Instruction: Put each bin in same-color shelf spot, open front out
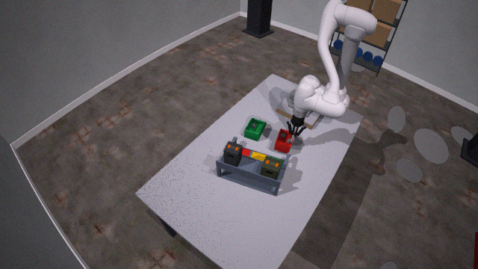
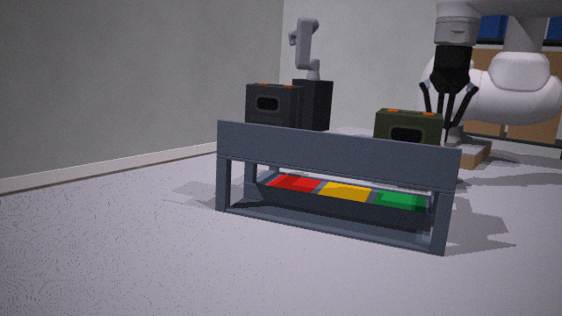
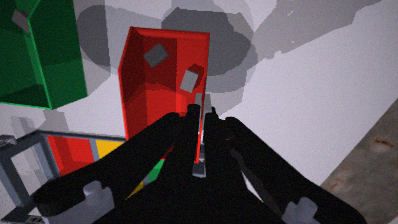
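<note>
The red bin is 10 mm ahead of my hand, 50 mm to the right of it and 40 mm below it. From my hand the other things lie so: olive box 320 mm ahead, 60 mm to the left, 40 mm above; then green bin 50 mm ahead, 270 mm to the right, 70 mm below; then dark grey box 400 mm ahead, 150 mm to the right, 60 mm above.
</note>
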